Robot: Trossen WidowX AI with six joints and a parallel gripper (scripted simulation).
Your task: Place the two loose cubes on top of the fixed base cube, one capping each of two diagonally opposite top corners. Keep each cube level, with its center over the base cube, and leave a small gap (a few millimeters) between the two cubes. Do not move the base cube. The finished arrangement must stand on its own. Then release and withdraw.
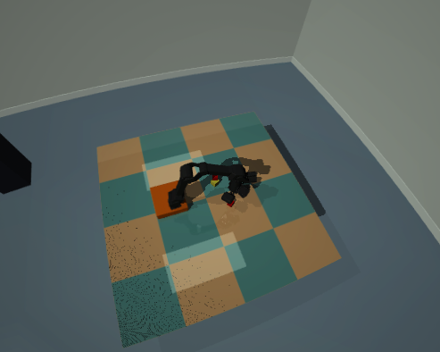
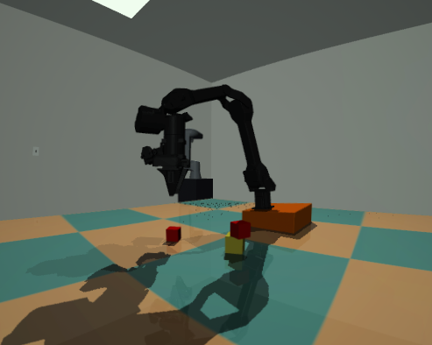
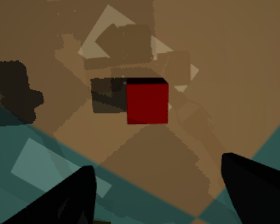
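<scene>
Right now my gripper tip is 170 mm to the right of the yellow cube, 100 mm above it and 30 mm past it.
</scene>
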